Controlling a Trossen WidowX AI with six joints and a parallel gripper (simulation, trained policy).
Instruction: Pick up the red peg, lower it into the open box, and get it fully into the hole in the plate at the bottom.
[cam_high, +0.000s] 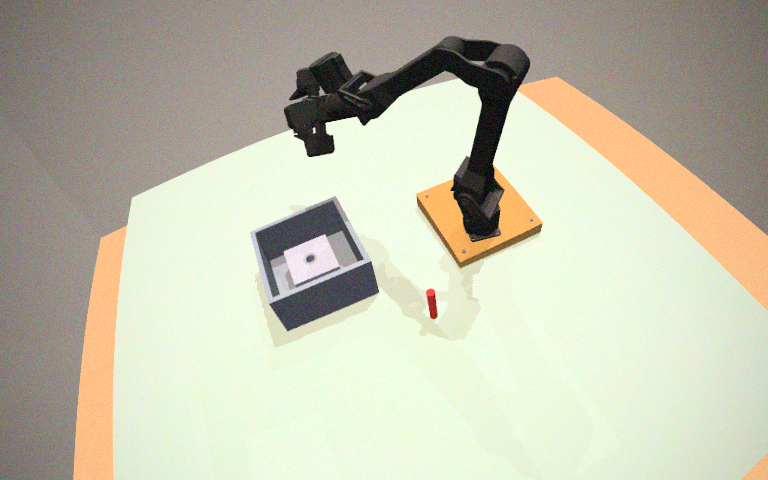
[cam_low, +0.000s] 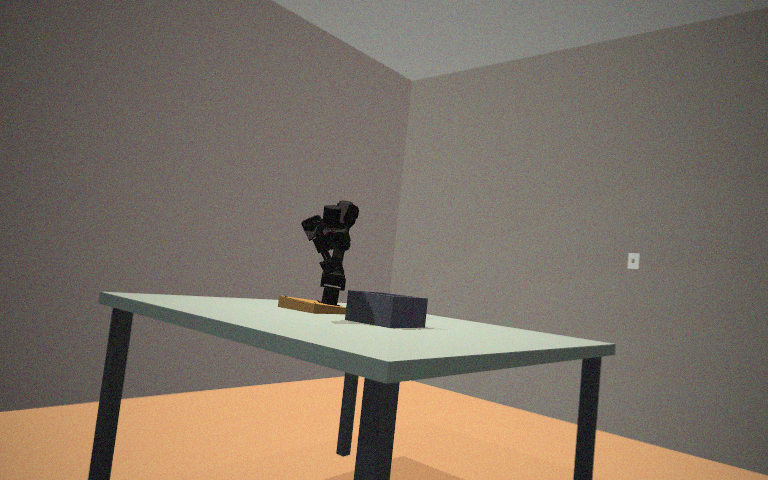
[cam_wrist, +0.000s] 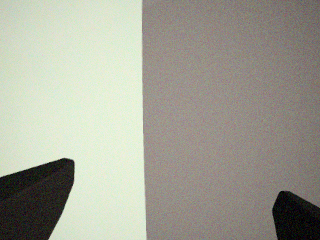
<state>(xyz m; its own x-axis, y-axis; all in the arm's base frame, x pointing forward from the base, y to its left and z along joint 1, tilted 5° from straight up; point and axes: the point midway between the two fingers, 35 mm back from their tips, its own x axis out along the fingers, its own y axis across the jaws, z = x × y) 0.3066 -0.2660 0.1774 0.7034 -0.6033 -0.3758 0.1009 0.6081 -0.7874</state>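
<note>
The red peg lies 19 cm behind my gripper tip, 43 cm to the left of it and 16 cm below it. The rest, counted from my gripper tip: pale plate: 1 cm ahead, 29 cm to the left, 16 cm below; dark box: 1 cm ahead, 29 cm to the left, 18 cm below.
</note>
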